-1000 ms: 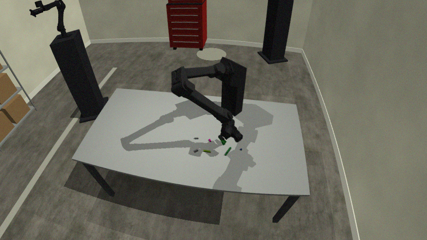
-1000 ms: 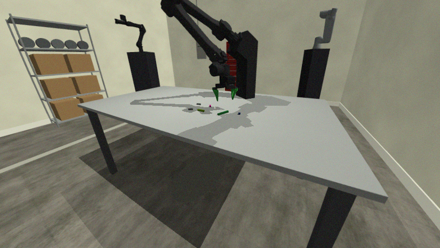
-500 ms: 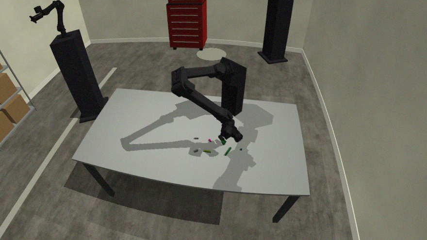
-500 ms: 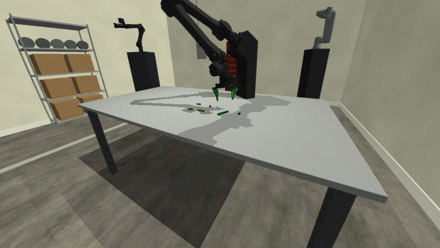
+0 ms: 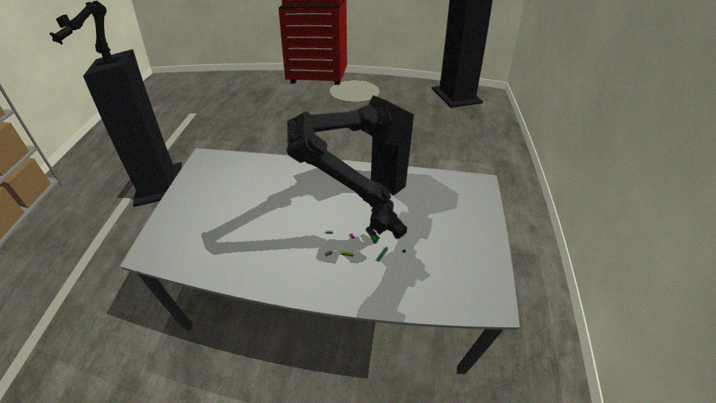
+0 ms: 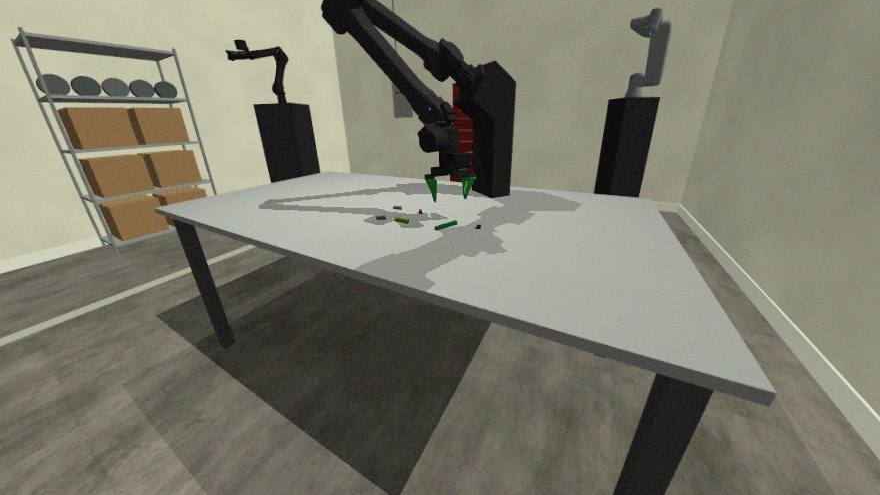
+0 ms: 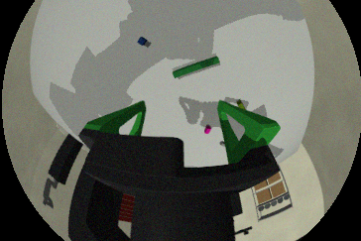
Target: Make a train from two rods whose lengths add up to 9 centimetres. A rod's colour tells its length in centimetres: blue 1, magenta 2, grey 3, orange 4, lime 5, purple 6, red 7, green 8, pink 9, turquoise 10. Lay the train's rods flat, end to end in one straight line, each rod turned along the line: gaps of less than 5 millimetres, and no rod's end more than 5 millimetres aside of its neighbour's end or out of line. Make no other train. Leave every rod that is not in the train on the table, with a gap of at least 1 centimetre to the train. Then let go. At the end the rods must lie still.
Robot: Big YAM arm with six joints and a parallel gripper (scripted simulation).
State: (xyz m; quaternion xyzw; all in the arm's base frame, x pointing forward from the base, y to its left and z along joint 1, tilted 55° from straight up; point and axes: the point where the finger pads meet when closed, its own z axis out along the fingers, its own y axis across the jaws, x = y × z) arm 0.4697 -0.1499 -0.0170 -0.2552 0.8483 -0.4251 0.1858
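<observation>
My hand is 80 mm to the right of the blue rod, 80 mm above it and 50 mm short of it. From my hand the other things lie so: magenta rod 110 mm to the right, 100 mm behind, 80 mm below; green rod 80 mm below, 40 mm ahead, 10 mm to the right; lime rod 160 mm to the right, 80 mm below, 10 mm behind.
</observation>
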